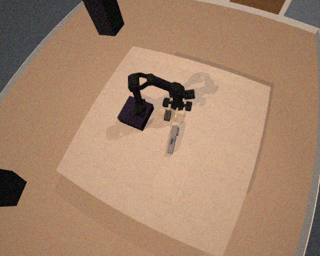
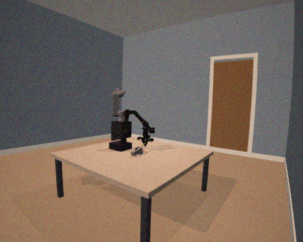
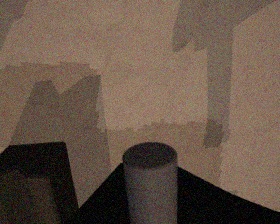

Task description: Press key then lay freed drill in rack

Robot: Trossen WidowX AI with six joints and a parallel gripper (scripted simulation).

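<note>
Right now my gripper tip is 6 cm past the dark block, 5 cm to the left of it and 3 cm above it. From my gripper tip the other things lie so: drill 1 cm ahead, 4 cm to the right, 3 cm above.
</note>
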